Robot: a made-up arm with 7 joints.
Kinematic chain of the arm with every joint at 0, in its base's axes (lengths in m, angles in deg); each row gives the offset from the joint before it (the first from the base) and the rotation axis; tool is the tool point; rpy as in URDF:
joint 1: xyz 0 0 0.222 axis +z
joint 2: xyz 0 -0.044 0.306 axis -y
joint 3: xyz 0 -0.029 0.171 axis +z
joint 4: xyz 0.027 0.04 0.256 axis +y
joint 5: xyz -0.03 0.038 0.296 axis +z
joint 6: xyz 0 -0.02 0.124 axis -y
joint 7: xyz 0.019 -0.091 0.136 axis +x
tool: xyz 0 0 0 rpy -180 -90 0
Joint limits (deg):
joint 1: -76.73..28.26
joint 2: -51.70..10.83
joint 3: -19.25..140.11
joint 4: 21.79..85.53
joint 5: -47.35..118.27
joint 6: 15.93..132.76
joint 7: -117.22..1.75
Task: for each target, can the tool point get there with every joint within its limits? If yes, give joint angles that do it. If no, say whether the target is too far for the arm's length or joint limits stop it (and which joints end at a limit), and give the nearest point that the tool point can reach.
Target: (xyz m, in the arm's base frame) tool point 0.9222 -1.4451 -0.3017
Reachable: no: too far | nearest point 0.4344 -0.6807 0.4154 | short by 1.156 m
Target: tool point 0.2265 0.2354 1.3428
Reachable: yes | joints -20.16 -17.08 104.42 31.94 104.44 49.56 -41.37
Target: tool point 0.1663 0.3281 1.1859
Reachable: yes | joints -11.36 -15.95 112.36 56.31 69.73 79.82 -37.76
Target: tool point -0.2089 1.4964 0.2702
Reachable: no: too far | nearest point 0.1487 0.6373 0.6154 | short by 0.993 m
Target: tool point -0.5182 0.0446 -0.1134
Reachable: no: joint limits stop it (at a limit: joint 2, joint 3, joint 4, joint 5) | nearest point -0.4953 0.0426 0.7819 | short by 0.896 m
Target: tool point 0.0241 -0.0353 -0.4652
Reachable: no: joint limits stop it (at a limit: joint 2, joint 4, joint 5) | nearest point 0.3306 -0.4842 0.3336 | short by 0.966 m
